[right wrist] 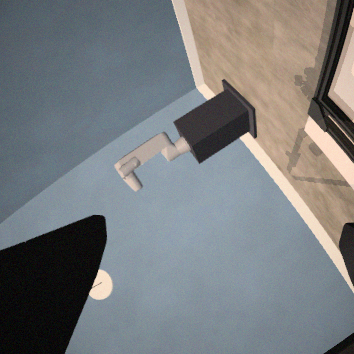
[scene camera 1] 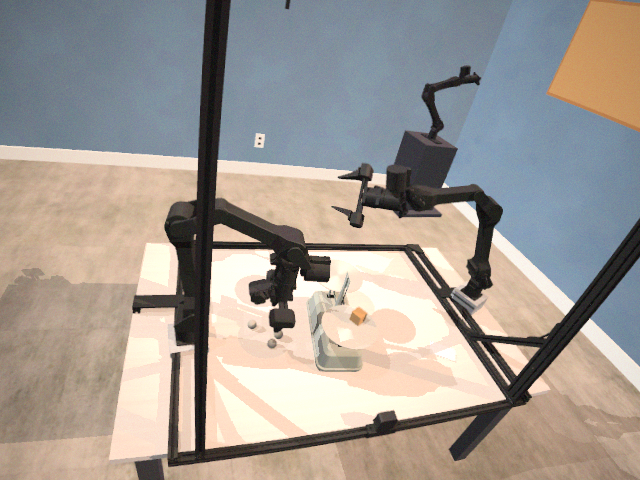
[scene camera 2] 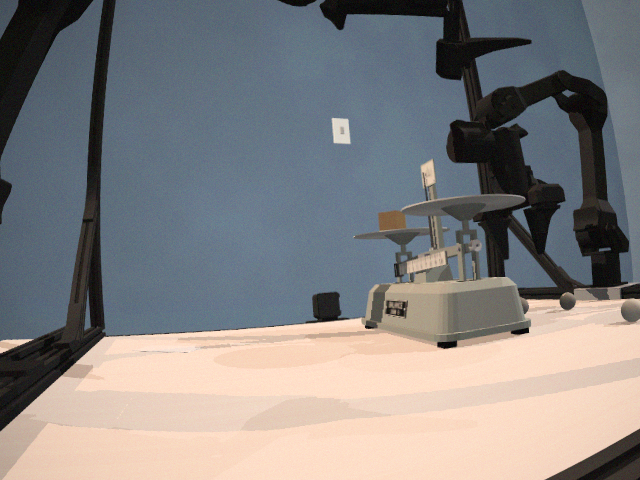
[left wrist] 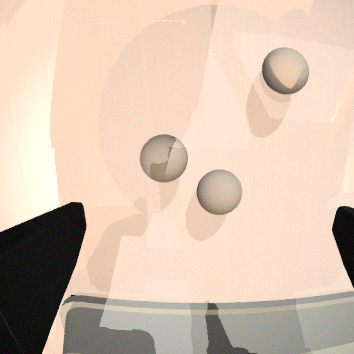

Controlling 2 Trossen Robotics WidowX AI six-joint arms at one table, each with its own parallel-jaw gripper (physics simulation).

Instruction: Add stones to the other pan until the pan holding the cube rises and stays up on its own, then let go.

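Frame: origin at the left arm's base, x back, y right, z up, level; metres.
Where they show: left gripper, fingertip midpoint: (scene camera 2: 522, 257) (left wrist: 215, 218); right gripper, fingertip midpoint: (right wrist: 230, 233) (scene camera 1: 334, 192); left arm's base, link origin: (scene camera 1: 187, 335) (scene camera 2: 607, 285); right arm's base, link origin: (scene camera 1: 471, 292).
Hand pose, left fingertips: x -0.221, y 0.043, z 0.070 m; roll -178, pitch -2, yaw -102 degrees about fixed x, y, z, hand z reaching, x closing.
Note:
Things, the pixels of their top centre, and the offset from my left fingertips. "pt": a spot on its surface instead.
- orange cube, top centre: (scene camera 2: 391, 212) (scene camera 1: 359, 312) dx -0.195, dy +0.092, dz +0.083 m
- stone, top centre: (left wrist: 294, 70) (scene camera 2: 567, 292) (scene camera 1: 252, 321) dx +0.041, dy -0.059, dz -0.063 m
- balance's upright dial plate, surface spot: (scene camera 2: 428, 173) pt dx -0.185, dy +0.010, dz +0.125 m
An orange cube (scene camera 1: 358, 316) (scene camera 2: 392, 220) sits on one pan (scene camera 1: 343, 338) (scene camera 2: 369, 235) of a grey-green balance (scene camera 1: 338, 360) (scene camera 2: 478, 310). That pan stands lower than the other pan (scene camera 2: 496, 202), on which no stone shows. Three round grey stones lie on the table beside the balance: one stone (scene camera 1: 251, 323) (left wrist: 285, 70) apart, and two stones, one (scene camera 1: 271, 343) (left wrist: 164, 158) and another (scene camera 1: 278, 334) (left wrist: 219, 192), close together. My left gripper (scene camera 2: 523, 254) (left wrist: 215, 218) is open and empty, pointing down above the stones. My right gripper (scene camera 1: 336, 192) (right wrist: 230, 233) is open and empty, high above the table.
The balance's upright dial plate (scene camera 1: 342, 289) (scene camera 2: 428, 173) rises between the pans. Its base edge shows at the bottom of the left wrist view, close to the stones. A black frame (scene camera 1: 310, 440) borders the table, with a tall post (scene camera 1: 206, 155) before the left arm.

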